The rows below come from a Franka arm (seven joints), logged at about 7 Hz.
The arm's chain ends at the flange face. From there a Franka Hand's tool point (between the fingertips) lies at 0.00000 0.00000 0.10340 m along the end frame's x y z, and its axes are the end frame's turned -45 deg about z.
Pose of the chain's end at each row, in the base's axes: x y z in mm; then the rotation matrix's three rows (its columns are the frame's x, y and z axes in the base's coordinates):
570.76 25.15 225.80; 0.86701 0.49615 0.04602; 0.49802 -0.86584 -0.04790; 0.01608 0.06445 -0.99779
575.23 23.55 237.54; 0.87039 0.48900 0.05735; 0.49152 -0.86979 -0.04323; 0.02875 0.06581 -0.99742
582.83 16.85 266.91; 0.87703 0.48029 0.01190; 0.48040 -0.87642 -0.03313; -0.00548 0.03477 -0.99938
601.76 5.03 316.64; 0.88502 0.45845 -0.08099; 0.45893 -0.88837 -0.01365; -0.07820 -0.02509 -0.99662
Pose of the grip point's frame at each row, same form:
575.52 20.20 122.63; 0.26224 0.96390 0.04602; 0.96439 -0.26009 -0.04790; -0.03420 0.05694 -0.99779
581.16 19.08 134.41; 0.26968 0.96123 0.05735; 0.96259 -0.26748 -0.04323; -0.02621 0.06686 -0.99742
584.06 13.42 163.57; 0.28054 0.95977 0.01190; 0.95942 -0.28003 -0.03313; -0.02846 0.02071 -0.99938
593.39 3.62 213.59; 0.30163 0.94998 -0.08099; 0.95268 -0.30366 -0.01365; -0.03755 -0.07304 -0.99662

